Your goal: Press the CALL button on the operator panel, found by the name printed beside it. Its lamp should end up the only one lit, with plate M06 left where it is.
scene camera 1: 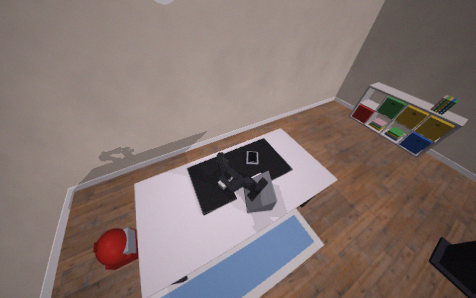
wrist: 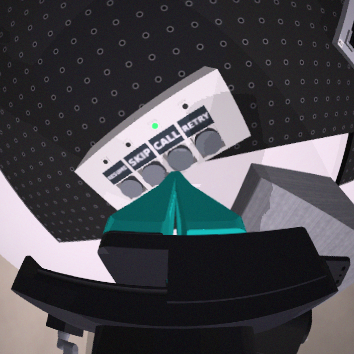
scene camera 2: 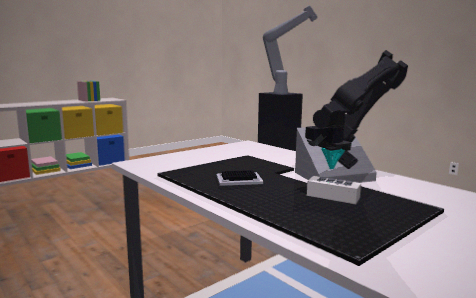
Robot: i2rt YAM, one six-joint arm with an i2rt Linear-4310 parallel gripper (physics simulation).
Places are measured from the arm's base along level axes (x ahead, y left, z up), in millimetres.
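Pixels of known places: gripper, between the fingertips: [wrist: 174,178] [scene camera 2: 331,168]; arm's base, origin of its link: [scene camera 1: 257,189].
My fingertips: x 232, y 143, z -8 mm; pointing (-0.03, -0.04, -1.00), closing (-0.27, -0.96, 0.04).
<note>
Ahead of a thing's pixels: the offset from my fingertips to its top centre. Level surfaces: height alone.
The white operator panel {3 mm ahead, 16 mm left, 39 mm down} [scene camera 2: 333,192] [wrist: 232,115] lies on the black mat. In the wrist view its labels read RESUME, SKIP, CALL and RETRY. The round grey CALL button {9 mm back, 4 mm right, 39 mm down} [wrist: 180,157] shows in full below its label. The lamp {28 mm ahead, 8 mm left, 41 mm down} [wrist: 155,126] above CALL is lit green; the other three lamps are dark. My gripper [scene camera 2: 333,167] [wrist: 174,178] is shut and empty, with teal fingertips. The tips are apart from the panel, on the robot-base side of the buttons. A light grey tray with a dark plate {117 mm ahead, 332 mm right, 68 mm down} [scene camera 1: 252,157] [scene camera 2: 239,175] sits on the mat; its name cannot be read.
The grey wedge-shaped block [scene camera 1: 261,199] [scene camera 2: 307,159] [wrist: 300,210] stands by the arm's base, close to the panel. The black perforated mat {97 mm down} [scene camera 1: 203,200] [scene camera 2: 400,220] lies on the white table {108 mm down} [scene camera 1: 165,225] [scene camera 2: 440,250]. A second, grey arm [scene camera 2: 272,55] stands on a black pedestal behind.
</note>
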